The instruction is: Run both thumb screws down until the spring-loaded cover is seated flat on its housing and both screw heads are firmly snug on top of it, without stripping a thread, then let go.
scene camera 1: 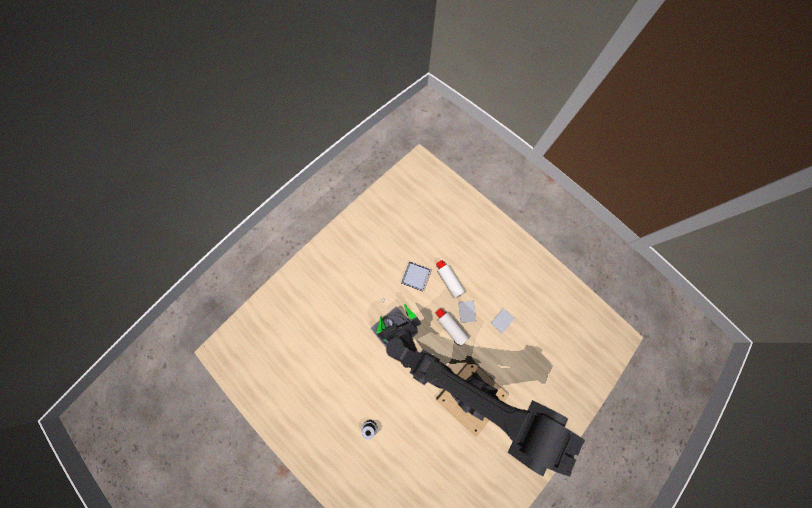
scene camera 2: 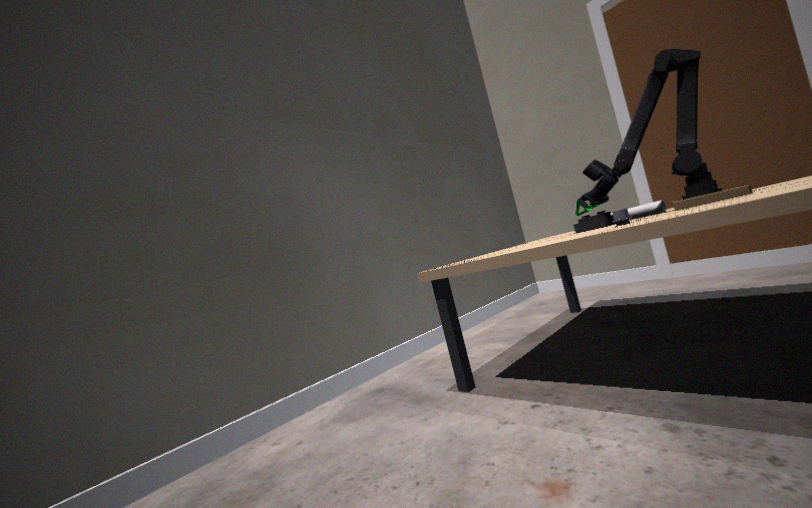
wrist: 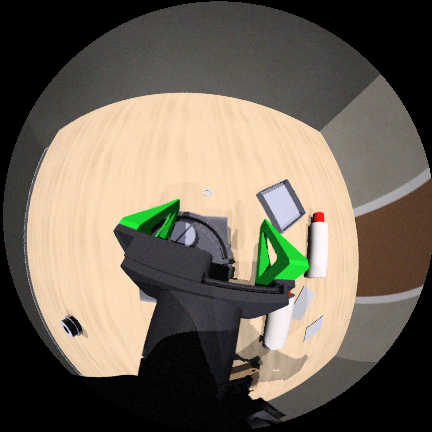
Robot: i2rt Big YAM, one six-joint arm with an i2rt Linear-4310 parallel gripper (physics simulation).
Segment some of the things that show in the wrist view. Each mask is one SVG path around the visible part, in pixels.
My gripper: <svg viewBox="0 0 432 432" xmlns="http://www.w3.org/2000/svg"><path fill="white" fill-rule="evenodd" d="M123 216L113 229L113 233L124 251L124 258L120 267L145 294L157 299L141 353L141 356L144 357L143 362L164 375L174 373L175 367L195 371L194 380L199 385L215 385L226 382L230 377L240 318L255 318L288 305L288 291L295 287L294 279L308 269L307 258L287 241L266 218L263 218L259 227L254 285L208 278L212 261L211 253L167 240L179 211L179 198L156 207ZM267 238L276 254L276 260L272 265L268 255ZM167 216L161 228L152 236L151 228Z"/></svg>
A grey square plate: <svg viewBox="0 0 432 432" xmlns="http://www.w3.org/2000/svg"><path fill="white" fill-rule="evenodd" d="M287 178L261 189L255 194L272 226L279 233L284 232L306 213Z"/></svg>
